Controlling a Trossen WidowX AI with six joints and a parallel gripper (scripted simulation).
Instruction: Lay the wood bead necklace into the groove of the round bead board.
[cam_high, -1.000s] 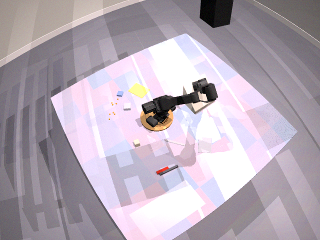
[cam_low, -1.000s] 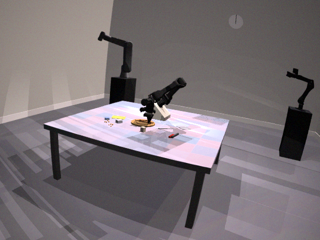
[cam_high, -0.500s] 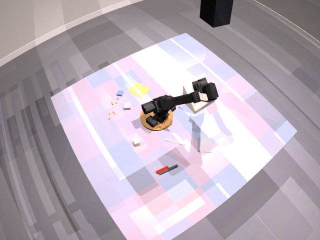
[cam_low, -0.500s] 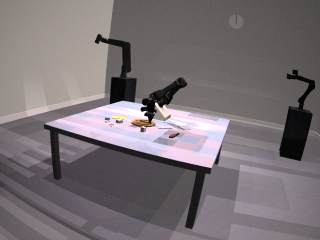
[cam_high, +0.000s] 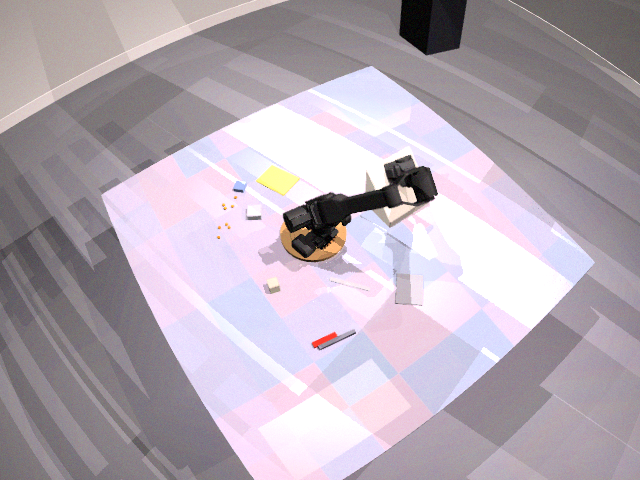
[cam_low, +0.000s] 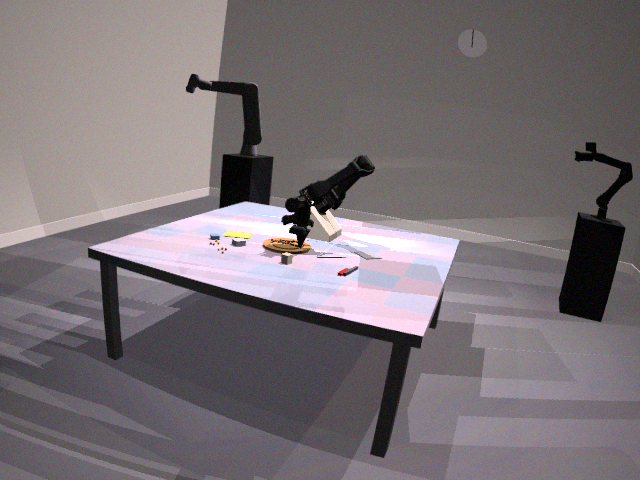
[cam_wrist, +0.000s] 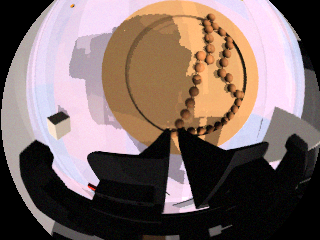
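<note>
My gripper tip is now 70 mm to the left of the round bead board and 10 mm above it. Round my gripper tip: cream cube (180 mm ahead, 50 mm to the left); then white block (220 mm to the right, 120 mm ahead); then thin rod (140 mm to the left, 20 mm below, 10 mm behind).
</note>
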